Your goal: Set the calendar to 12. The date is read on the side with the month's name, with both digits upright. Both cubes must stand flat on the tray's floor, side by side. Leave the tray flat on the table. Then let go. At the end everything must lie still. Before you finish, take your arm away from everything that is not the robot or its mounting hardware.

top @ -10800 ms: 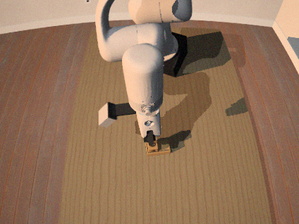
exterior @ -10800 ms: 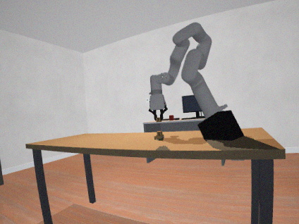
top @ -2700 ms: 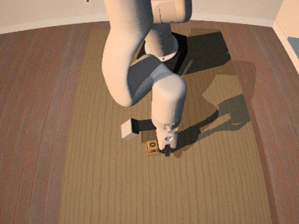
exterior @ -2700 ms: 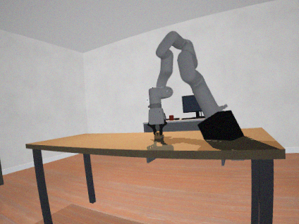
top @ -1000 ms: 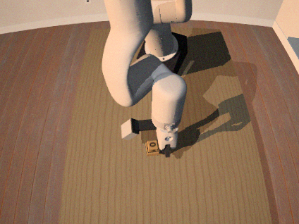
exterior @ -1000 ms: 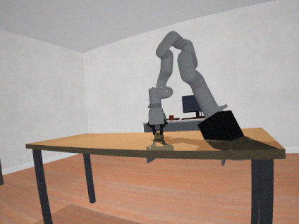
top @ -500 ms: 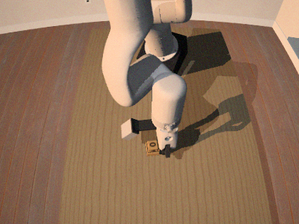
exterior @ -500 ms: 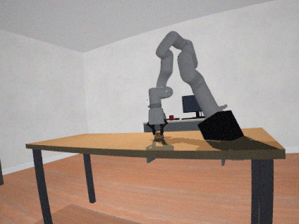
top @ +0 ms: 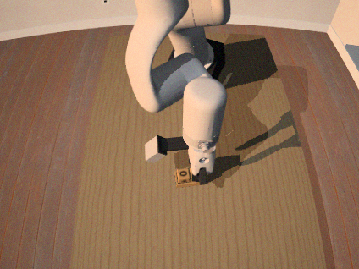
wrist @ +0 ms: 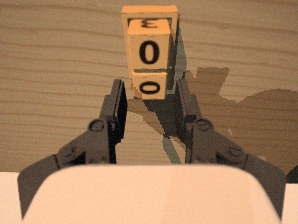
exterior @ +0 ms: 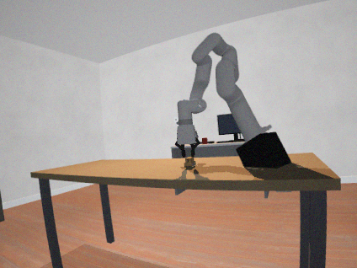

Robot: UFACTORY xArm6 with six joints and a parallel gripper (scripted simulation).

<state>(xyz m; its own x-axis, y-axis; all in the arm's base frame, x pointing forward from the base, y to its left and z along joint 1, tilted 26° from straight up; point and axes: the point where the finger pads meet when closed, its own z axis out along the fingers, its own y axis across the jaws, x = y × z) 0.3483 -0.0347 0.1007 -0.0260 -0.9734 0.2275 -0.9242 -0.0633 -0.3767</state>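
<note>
Now: the number cube 30 mm to the right of my hand and 40 mm below it. From my hand the other things lie so: tray (20 mm to the right, 60 mm below).
</note>
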